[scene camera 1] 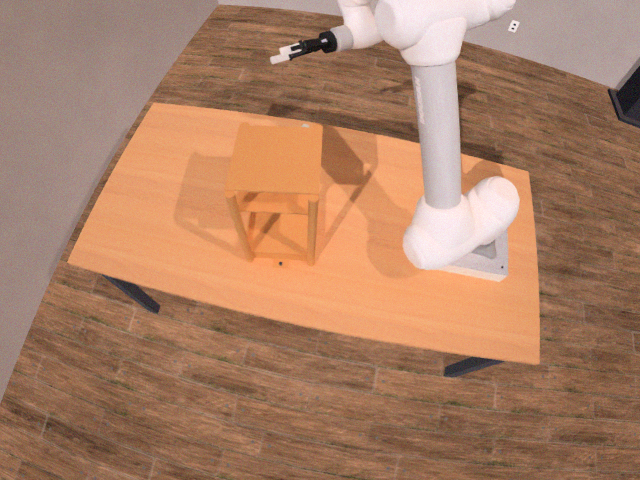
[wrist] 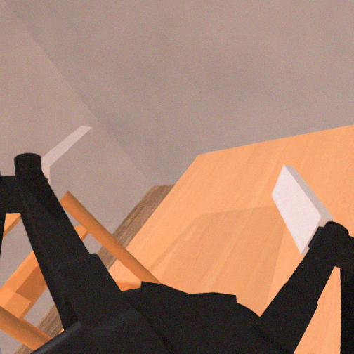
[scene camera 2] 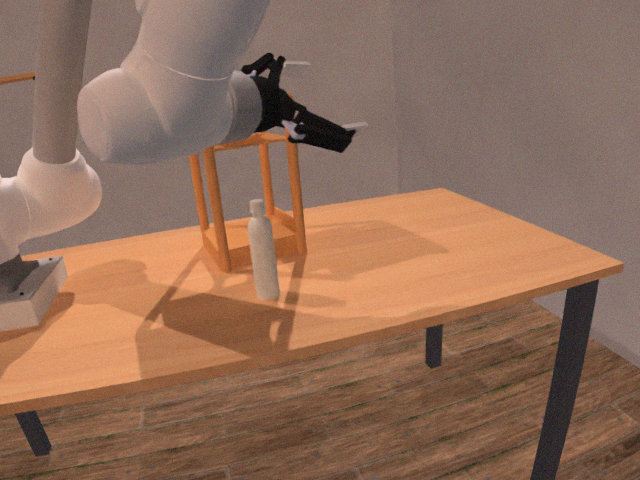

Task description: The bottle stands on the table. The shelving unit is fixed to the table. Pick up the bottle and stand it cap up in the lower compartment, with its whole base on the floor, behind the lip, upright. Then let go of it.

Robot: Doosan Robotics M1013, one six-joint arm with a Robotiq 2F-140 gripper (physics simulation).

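Places are measured from the arm's base along level axes (x ahead, y left, z up), in millimetres.
Where they show: gripper, fingertip midpoint: (scene camera 1: 275, 57) (scene camera 2: 332, 98).
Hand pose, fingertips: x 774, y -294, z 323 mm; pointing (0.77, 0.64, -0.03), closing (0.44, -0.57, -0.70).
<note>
Things, the pixels of their centre, and the offset from my fingertips. "pt": a spot on its surface instead. Level surfaces: height alone.
- table at its surface level: dz -389 mm
- orange wooden shelving unit at the middle of its body: (scene camera 2: 242, 176) (scene camera 1: 280, 199) dx -134, dy +420, dz -190 mm
- small tab with a dark screw, surface spot: (scene camera 1: 280, 263) pt dx -158, dy +542, dz -382 mm
A pale, whitish bottle (scene camera 2: 264, 258) stands upright, cap up, on the table (scene camera 1: 361, 304) (scene camera 2: 496, 242) (wrist: 240, 200). In scene camera 1 a small pale bit of the bottle (scene camera 1: 305, 125) shows past the unit's top. The orange wooden shelving unit (scene camera 1: 276, 157) (scene camera 2: 216, 217) (wrist: 107, 240) stands beside the bottle, apart from it. Its lower compartment floor (scene camera 1: 289, 232) is low between the posts, with a raised edge board. My gripper (scene camera 1: 281, 54) (scene camera 2: 336, 94) (wrist: 186, 162) is wide open and empty, well above the table and the bottle, tilted, with its fingers level with or above the unit's top.
The unit's top board and round posts stand below and beside the gripper. A small tab with a dark screw (scene camera 1: 280, 263) sits at the unit's foot. The arm's base plate (scene camera 1: 491, 266) (scene camera 2: 38, 294) is on the table. Grey walls rise beyond the table.
</note>
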